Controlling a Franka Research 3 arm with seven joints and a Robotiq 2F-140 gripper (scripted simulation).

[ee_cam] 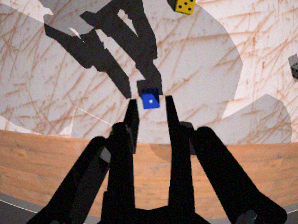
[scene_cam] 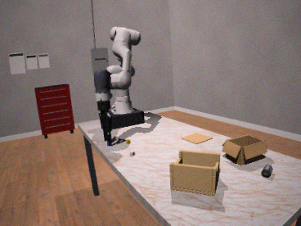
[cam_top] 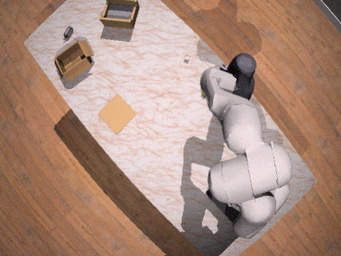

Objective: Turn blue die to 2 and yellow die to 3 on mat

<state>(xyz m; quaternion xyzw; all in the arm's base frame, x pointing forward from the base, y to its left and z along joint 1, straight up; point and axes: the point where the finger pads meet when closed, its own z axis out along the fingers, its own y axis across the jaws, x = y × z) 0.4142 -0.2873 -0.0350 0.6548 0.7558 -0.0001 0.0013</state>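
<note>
My gripper is now 10 mm to the right of the blue die and 50 mm above it. From my hand the other things lie so: yellow die: 30 mm ahead, 120 mm to the left, 50 mm below; then white die: 210 mm ahead, 60 mm to the left, 50 mm below; then tan mat: 240 mm ahead, 490 mm to the left, 60 mm below.
</note>
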